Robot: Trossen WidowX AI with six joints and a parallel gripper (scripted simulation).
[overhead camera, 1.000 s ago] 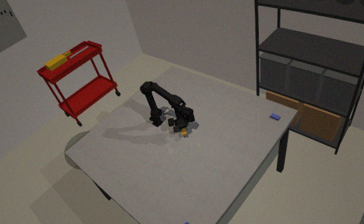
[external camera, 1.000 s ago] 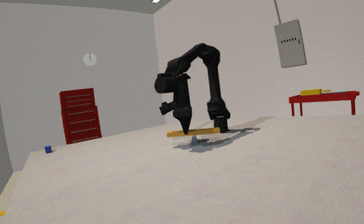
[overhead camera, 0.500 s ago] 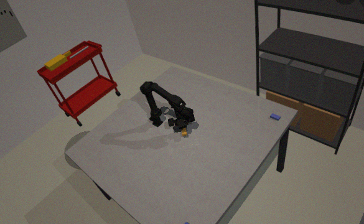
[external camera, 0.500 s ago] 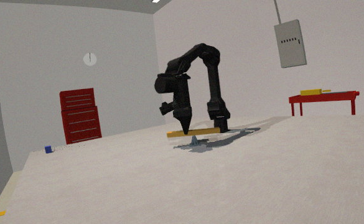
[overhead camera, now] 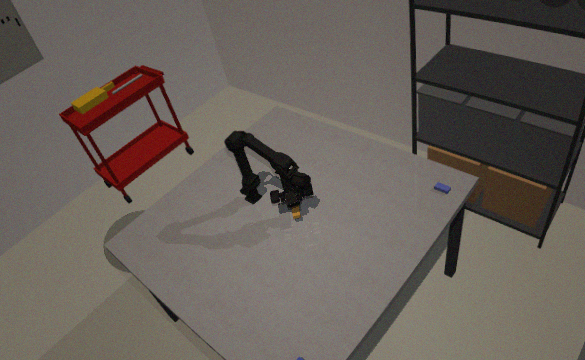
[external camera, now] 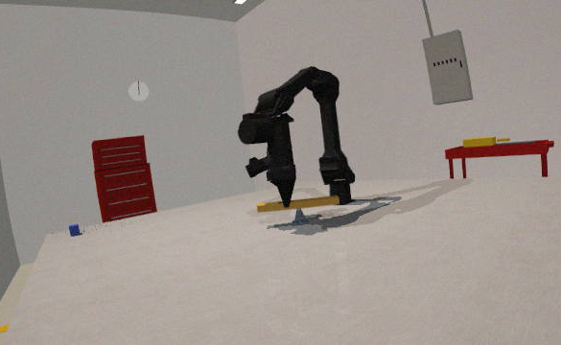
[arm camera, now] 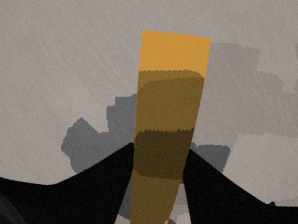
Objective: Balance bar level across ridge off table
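The bar lies 20 mm behind my gripper tip and 20 mm to the left of it. Round my gripper tip: blue block: 490 mm ahead, 460 mm to the left, 40 mm below.
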